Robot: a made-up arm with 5 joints.
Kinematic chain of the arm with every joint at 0, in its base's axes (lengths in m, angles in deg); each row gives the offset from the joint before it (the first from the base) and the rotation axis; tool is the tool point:
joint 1: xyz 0 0 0.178 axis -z
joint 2: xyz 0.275 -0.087 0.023 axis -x
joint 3: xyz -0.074 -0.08 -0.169 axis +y
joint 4: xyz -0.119 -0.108 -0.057 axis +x
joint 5: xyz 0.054 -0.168 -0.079 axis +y
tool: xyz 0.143 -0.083 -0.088
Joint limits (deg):
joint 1: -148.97..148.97
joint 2: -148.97..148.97
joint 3: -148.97..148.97
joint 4: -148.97..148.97
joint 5: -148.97..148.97
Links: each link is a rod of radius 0.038 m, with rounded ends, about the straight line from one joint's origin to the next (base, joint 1, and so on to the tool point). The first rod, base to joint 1, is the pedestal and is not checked.
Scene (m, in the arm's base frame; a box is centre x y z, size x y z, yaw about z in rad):
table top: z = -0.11
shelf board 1: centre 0.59 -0 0 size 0.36 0.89 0.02 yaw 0.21
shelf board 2: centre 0.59 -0 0.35 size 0.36 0.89 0.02 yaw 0.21
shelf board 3: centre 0.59 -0 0.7 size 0.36 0.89 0.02 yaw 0.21
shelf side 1: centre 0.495 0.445 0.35 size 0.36 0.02 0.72 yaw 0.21
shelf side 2: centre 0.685 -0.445 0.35 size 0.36 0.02 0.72 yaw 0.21
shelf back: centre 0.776 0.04 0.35 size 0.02 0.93 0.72 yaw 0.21
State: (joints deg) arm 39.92 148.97 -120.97 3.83 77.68
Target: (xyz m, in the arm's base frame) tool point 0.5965 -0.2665 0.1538
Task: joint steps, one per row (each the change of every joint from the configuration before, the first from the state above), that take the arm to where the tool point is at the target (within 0.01 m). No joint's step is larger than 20 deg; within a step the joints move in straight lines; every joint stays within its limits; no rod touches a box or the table.
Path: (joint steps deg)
1: 8.63 -11.13 -9.33 1.74 -18.55
2: 8.63 -11.13 -9.34 1.73 -18.55
3: 8.63 -11.12 -9.33 1.74 -18.55
4: -17.25 -9.40 11.42 -16.13 18.13
5: -17.26 -9.40 11.42 -16.13 18.14
6: -17.25 -9.40 11.42 -16.13 18.13
7: -17.26 -9.40 11.42 -16.13 18.14
8: -17.25 -9.40 11.42 -16.13 18.13
9: -17.25 -9.40 11.42 -16.13 18.14
10: -17.26 -9.40 11.42 -16.13 18.13
11: -0.07 -0.63 -13.52 8.87 -2.11
12: -0.08 -0.62 -13.51 8.88 -2.10
13: -0.07 -0.62 -13.51 8.87 -2.11

